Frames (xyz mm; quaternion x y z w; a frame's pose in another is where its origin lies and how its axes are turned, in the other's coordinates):
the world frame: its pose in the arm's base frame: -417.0 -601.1 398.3 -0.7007 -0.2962 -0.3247 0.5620
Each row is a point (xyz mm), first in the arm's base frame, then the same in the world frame.
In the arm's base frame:
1: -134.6 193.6 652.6
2: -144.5 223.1 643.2
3: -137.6 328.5 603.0
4: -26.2 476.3 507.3
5: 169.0 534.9 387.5
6: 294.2 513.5 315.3
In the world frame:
1: 413.5 -84.3 773.2
2: 401.5 -92.1 802.4
3: 379.4 -83.2 912.8
4: 379.7 32.2 1086.4
5: 408.0 244.5 1186.5
6: 426.9 389.3 1192.2

